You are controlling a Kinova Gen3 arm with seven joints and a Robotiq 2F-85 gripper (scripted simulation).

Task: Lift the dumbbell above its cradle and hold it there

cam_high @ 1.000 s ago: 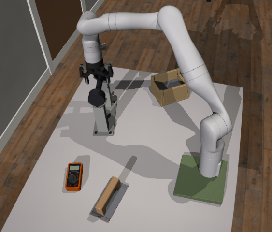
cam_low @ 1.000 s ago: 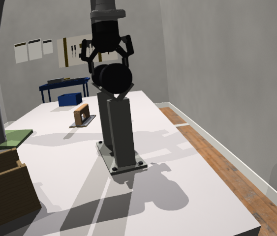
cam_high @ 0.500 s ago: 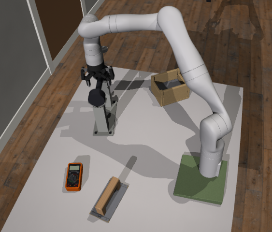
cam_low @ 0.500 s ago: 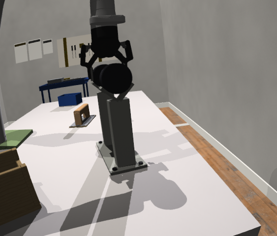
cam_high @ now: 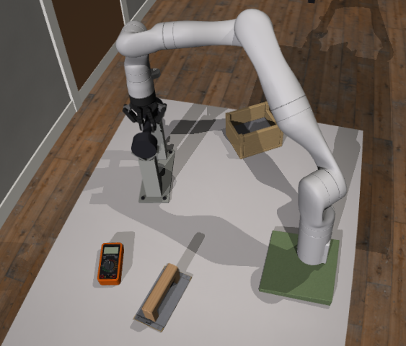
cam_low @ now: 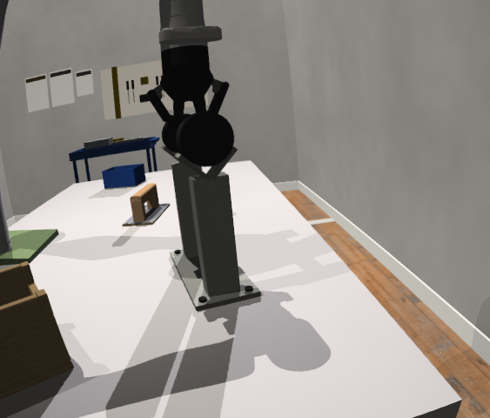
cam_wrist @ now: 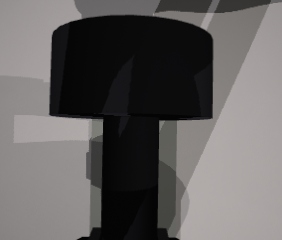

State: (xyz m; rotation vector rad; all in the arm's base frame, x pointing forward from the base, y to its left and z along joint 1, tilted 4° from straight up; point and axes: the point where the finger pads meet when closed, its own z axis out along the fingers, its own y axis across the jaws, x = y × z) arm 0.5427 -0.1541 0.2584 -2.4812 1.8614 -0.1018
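Right now the grey cradle stand is 14 cm below my hand. The rest, counted from my hand: wooden crate (27 cm behind, 26 cm to the right, 19 cm below); black dumbbell (right at my hand).
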